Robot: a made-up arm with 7 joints. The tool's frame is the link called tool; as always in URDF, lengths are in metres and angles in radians.
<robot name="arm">
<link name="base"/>
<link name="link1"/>
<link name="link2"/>
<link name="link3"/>
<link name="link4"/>
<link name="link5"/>
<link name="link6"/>
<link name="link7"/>
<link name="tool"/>
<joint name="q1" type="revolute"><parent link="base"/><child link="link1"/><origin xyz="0.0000 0.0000 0.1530" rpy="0.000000 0.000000 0.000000"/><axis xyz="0 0 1"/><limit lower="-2.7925" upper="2.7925"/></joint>
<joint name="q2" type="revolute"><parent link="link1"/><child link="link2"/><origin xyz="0.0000 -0.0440 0.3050" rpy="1.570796 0.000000 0.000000"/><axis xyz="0 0 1"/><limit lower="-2.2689" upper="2.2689"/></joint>
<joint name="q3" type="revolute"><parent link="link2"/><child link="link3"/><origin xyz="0.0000 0.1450 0.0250" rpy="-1.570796 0.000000 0.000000"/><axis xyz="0 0 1"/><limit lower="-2.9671" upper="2.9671"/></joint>
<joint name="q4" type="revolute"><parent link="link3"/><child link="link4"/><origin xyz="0.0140 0.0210 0.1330" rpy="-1.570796 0.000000 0.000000"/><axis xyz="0 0 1"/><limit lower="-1.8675" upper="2.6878"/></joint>
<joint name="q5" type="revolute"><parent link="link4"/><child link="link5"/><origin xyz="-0.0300 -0.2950 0.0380" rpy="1.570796 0.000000 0.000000"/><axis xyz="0 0 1"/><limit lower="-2.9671" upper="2.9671"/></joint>
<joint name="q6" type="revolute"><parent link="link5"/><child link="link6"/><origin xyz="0.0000 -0.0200 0.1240" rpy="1.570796 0.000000 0.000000"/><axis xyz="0 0 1"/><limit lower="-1.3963" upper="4.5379"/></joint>
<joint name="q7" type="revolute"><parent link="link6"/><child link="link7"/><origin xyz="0.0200 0.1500 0.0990" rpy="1.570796 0.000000 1.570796"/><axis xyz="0 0 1"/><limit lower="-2.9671" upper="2.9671"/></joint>
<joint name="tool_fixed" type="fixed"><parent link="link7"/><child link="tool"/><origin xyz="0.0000 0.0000 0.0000" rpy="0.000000 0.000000 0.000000"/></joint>
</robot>
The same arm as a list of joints. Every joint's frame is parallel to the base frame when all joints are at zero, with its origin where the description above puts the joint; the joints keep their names.
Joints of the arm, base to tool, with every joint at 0 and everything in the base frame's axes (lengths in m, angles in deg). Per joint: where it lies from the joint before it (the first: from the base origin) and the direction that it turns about. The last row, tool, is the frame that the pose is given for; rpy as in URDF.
q1: offset 0 0 0.153 axis 0 0 1
q2: offset 0 -0.044 0.305 axis 0 -1 0
q3: offset 0 -0.025 0.145 axis 0 0 1
q4: offset 0.014 0.021 0.133 axis 0 1 0
q5: offset -0.03 0.038 0.295 axis 0 0 1
q6: offset 0 -0.02 0.124 axis 0 -1 0
q7: offset 0.02 -0.099 0.15 axis 1 0 0
tool: offset 0 0 0 rpy 180 -90 0
Joint limits (deg, base to tool): -160..160 -130..130 -170..170 -107..154 -170..170 -80..260 -170..170

